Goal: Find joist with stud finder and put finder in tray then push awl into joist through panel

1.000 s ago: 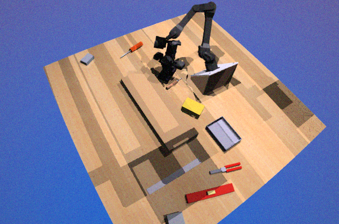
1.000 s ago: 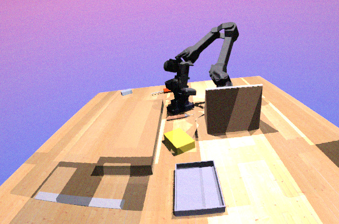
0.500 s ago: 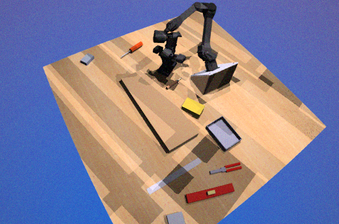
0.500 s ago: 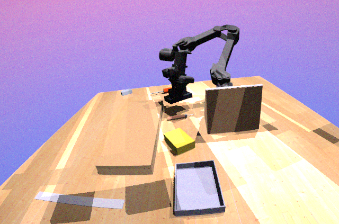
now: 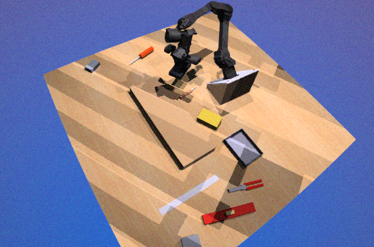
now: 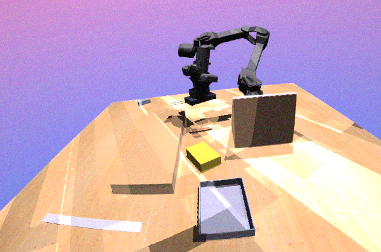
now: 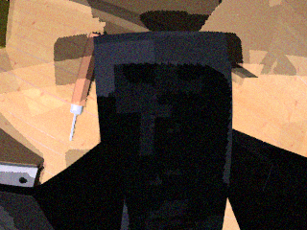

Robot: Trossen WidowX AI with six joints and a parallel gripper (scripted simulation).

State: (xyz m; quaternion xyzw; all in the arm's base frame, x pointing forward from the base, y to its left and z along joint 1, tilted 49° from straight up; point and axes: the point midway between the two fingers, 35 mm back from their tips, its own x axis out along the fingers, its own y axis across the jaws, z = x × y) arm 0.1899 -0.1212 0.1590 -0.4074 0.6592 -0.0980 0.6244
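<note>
Right now the stud finder is 20 mm behind my gripper tip, 20 mm above it and 10 mm to the right of it. Round my gripper tip: grey tray (500 mm to the left, 110 mm below, 20 mm behind); then yellow block (290 mm to the left, 110 mm below, 10 mm ahead); then awl (120 mm below, 80 mm to the left, 20 mm behind).
</note>
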